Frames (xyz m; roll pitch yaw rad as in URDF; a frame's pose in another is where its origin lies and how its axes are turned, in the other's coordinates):
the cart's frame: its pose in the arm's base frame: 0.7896 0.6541 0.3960 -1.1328 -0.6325 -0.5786
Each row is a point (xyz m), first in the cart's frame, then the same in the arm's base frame.
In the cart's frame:
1: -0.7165 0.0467 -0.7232
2: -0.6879 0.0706 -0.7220
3: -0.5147 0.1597 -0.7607
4: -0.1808 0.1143 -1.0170
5: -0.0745 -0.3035 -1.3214
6: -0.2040 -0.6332 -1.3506
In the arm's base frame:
1: 0.1312 0.3255 -0.3091
2: 0.1671 0.3155 -0.3092
3: 0.3336 0.2100 -0.2851
4: 0.4551 -0.1696 -0.1423
5: 0.1559 -0.5150 0.1216
6: -0.1642 -0.5046 0.2759

